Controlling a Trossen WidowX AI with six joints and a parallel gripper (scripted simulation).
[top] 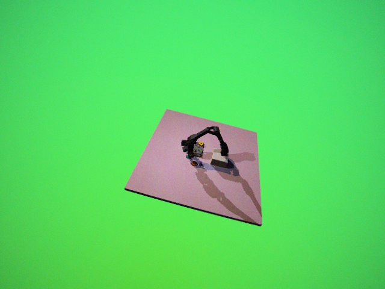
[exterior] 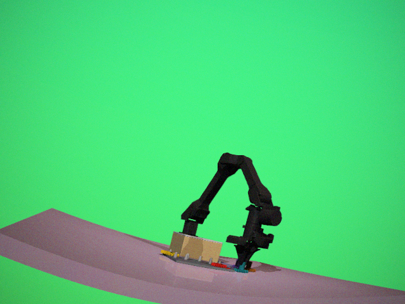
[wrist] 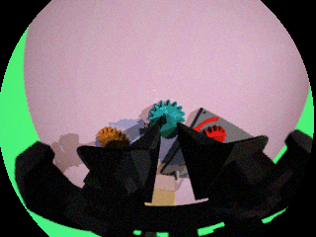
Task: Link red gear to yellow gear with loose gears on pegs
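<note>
My gripper tip is now 80 mm to the left of the red gear, 20 mm past it and 10 mm above it. Round my gripper tip: orange gear: 90 mm to the left, 70 mm behind, 10 mm below; teal gear: 10 mm below; red arrow: 60 mm to the right, 20 mm below.
</note>
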